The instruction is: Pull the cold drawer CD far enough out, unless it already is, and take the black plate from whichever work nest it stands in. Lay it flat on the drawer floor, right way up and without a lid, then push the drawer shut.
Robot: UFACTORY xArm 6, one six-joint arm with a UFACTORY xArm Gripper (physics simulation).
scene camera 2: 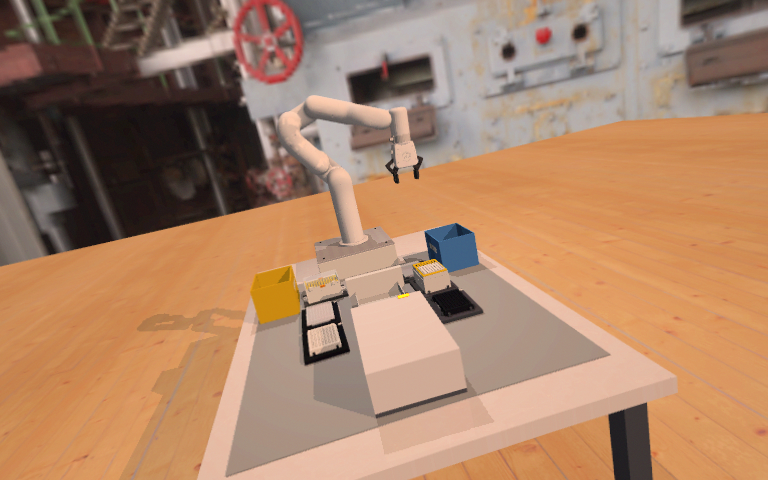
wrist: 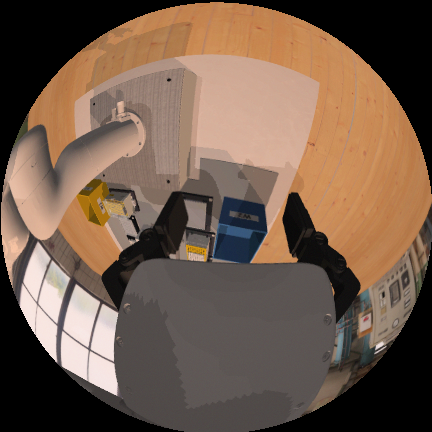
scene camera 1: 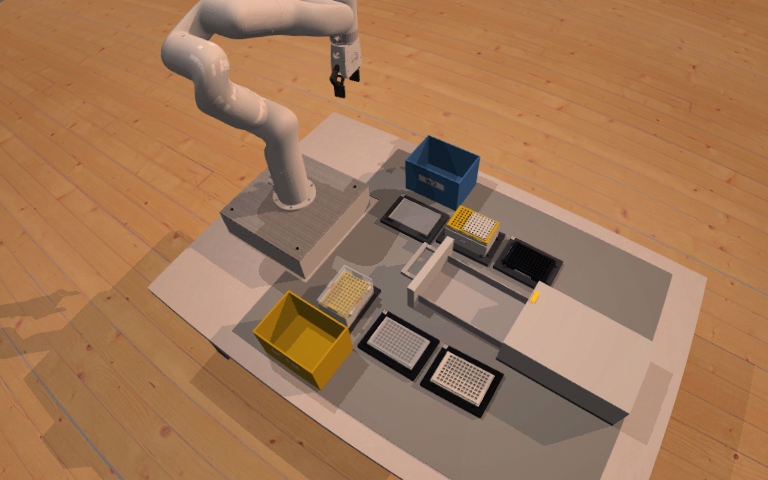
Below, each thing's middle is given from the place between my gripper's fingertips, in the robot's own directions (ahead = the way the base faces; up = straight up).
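There's a grey plate [scene camera 1: 399, 343] that's far ahead of my hand, far to the right of it and far below it. The clear box lid [scene camera 1: 342, 294] is 0.28 m ahead of my hand, 0.45 m to the right of it and 0.22 m below it. Then there's a black plate [scene camera 1: 536, 266], which is a long way ahead of my hand, a good way to the right of it and well below it. As for the yellow-and-white tip rack [scene camera 1: 471, 230], it's 0.46 m ahead of my hand, 0.1 m to the right of it and 0.25 m below it. Going by their middles, of the things named here the yellow-and-white tip rack is the nearest to my hand.
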